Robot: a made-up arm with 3 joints. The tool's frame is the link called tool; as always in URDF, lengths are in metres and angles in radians. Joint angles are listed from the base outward. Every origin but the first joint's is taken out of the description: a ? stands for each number. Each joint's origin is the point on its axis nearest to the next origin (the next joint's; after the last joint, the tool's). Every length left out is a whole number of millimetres.
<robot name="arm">
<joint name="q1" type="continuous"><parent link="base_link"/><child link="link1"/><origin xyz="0.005 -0.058 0.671" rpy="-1.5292 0.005 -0.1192"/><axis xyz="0 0 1"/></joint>
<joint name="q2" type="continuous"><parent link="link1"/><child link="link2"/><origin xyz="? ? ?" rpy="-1.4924 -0.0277 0.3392"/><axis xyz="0 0 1"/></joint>
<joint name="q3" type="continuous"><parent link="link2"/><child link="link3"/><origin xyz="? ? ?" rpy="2.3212 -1.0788 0.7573"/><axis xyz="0 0 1"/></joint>
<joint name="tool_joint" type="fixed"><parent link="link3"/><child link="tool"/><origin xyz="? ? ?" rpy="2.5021 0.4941 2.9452"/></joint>
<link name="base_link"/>
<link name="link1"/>
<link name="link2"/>
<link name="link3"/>
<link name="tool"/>
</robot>
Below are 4 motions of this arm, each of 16 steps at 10 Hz.
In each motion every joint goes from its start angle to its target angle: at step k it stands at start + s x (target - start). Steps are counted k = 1, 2, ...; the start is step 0. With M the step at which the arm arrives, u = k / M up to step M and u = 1 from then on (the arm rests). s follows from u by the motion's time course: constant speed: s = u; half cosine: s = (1 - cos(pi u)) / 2; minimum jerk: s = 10 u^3 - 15 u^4 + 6 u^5.
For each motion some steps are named. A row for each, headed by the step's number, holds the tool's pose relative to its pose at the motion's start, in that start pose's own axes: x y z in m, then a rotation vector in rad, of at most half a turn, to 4 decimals.
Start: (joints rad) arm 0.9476 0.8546 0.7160
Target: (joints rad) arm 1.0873 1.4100 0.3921
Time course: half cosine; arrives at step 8
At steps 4, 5, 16:
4: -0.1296 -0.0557 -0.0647 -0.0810 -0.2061 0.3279
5: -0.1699 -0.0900 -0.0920 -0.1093 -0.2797 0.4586
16: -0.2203 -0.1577 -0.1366 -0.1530 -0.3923 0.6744

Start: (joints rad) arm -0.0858 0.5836 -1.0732
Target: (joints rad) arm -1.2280 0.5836 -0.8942
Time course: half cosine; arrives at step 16
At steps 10, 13, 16:
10: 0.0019 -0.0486 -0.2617 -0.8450 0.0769 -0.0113
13: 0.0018 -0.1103 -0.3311 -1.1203 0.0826 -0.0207
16: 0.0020 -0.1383 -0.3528 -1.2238 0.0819 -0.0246

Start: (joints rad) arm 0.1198 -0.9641 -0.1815
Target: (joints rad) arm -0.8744 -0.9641 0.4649
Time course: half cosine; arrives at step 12
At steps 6, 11, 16:
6: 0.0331 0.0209 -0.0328 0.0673 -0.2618 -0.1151
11: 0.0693 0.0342 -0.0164 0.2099 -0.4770 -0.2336
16: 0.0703 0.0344 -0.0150 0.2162 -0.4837 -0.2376

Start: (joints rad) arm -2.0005 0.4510 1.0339
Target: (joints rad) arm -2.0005 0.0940 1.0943
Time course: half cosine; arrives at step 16
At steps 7, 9, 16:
7: 0.0433 -0.0083 0.0379 0.0730 0.1213 -0.0586
9: 0.0655 -0.0143 0.0540 0.1079 0.1808 -0.0862
16: 0.1133 -0.0301 0.0821 0.1792 0.3048 -0.1411

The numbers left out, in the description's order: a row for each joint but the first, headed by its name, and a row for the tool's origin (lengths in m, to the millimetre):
q2: 0.122 -0.054 0
q3: 0.082 -0.033 0
tool: 0.182 0.308 0

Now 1 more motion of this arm.
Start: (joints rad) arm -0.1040 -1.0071 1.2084
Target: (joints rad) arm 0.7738 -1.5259 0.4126
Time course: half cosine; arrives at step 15
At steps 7, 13, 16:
7: 0.0110 -0.0367 0.0063 -0.0220 0.1410 0.0294
13: 0.0366 -0.0698 0.0245 -0.0123 0.2269 -0.0459
16: 0.0386 -0.0719 0.0259 -0.0120 0.2287 -0.0562

